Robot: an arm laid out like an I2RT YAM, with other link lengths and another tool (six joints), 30 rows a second.
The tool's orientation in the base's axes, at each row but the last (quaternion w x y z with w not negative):
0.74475, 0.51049, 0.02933, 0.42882
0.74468, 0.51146, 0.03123, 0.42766
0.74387, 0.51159, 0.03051, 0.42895
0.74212, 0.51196, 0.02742, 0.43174
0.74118, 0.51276, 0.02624, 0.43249
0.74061, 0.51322, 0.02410, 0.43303
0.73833, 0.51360, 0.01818, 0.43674
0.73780, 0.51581, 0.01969, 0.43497
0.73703, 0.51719, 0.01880, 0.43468
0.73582, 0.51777, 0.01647, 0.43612
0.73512, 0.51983, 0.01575, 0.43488
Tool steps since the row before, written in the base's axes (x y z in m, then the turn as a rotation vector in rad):
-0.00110, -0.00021, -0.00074, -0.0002, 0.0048, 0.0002
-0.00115, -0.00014, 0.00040, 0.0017, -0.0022, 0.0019
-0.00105, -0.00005, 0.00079, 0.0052, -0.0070, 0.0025
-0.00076, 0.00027, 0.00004, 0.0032, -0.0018, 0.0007
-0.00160, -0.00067, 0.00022, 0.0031, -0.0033, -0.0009
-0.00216, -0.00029, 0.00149, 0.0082, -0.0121, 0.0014
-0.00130, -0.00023, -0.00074, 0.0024, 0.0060, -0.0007
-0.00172, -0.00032, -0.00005, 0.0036, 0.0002, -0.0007
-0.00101, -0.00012, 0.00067, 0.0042, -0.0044, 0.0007
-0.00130, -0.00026, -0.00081, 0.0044, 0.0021, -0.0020
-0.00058, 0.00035, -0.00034, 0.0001, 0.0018, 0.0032
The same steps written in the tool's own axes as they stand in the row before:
-0.00113, 0.00007, -0.00073, 0.0032, 0.0008, -0.0035
-0.00066, 0.00100, -0.00026, 0.0003, 0.0002, 0.0033
-0.00038, 0.00125, -0.00010, -0.0004, -0.0019, 0.0088
-0.00028, 0.00052, -0.00055, 0.0011, -0.0016, 0.0032
-0.00136, 0.00109, -0.00017, -0.0006, -0.0029, 0.0035
-0.00093, 0.00247, -0.00012, -0.0024, -0.0052, 0.0135
-0.00127, 0.00022, -0.00080, 0.0052, -0.0015, -0.0036
-0.00130, 0.00100, -0.00061, 0.0021, -0.0028, 0.0012
-0.00042, 0.00114, -0.00008, 0.0000, -0.0024, 0.0056
-0.00132, 0.00016, -0.00080, 0.0033, -0.0041, -0.0004
-0.00028, 0.00013, -0.00069, 0.0026, 0.0026, 0.0002

